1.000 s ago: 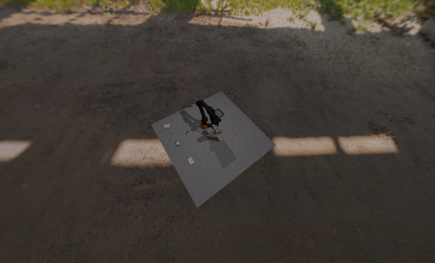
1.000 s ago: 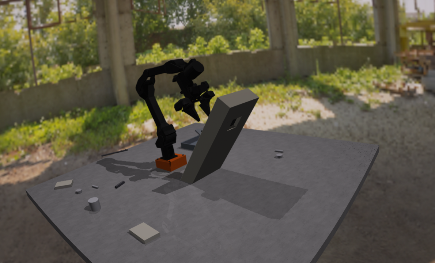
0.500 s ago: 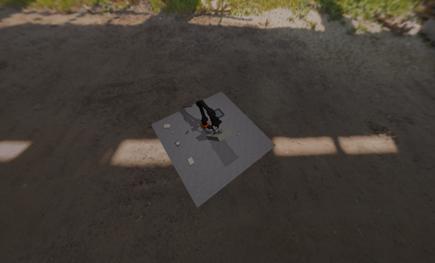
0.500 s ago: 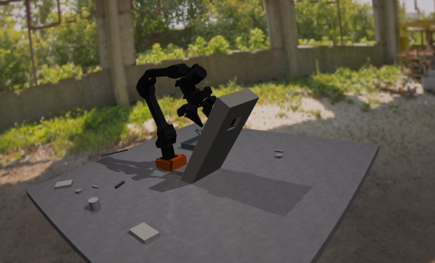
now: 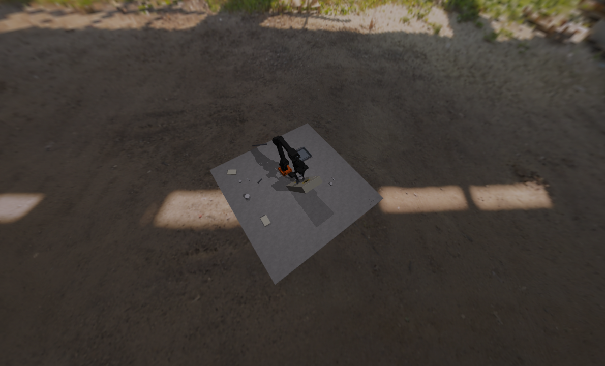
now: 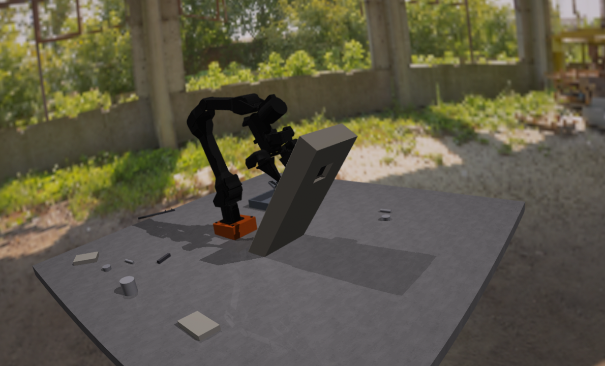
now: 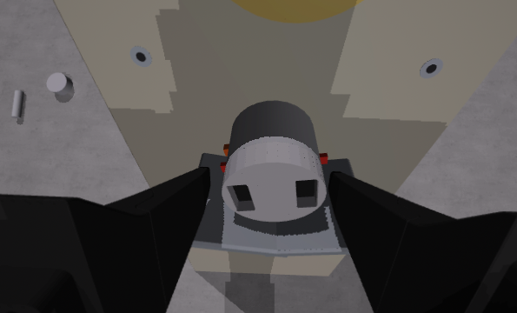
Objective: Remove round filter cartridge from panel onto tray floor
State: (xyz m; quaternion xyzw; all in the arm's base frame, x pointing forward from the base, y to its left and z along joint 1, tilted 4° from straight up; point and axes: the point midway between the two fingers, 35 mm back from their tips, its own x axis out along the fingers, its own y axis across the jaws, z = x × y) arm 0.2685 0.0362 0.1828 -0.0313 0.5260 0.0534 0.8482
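My gripper tip is 30 mm above the grey bracket, 10 mm to the left of it and 10 mm past it. Also, from my gripper tip: dark rod 320 mm to the right, 270 mm behind, 210 mm below; blue-grey tray 370 mm behind, 240 mm to the left, 200 mm below; grey round filter cartridge right at my gripper tip.
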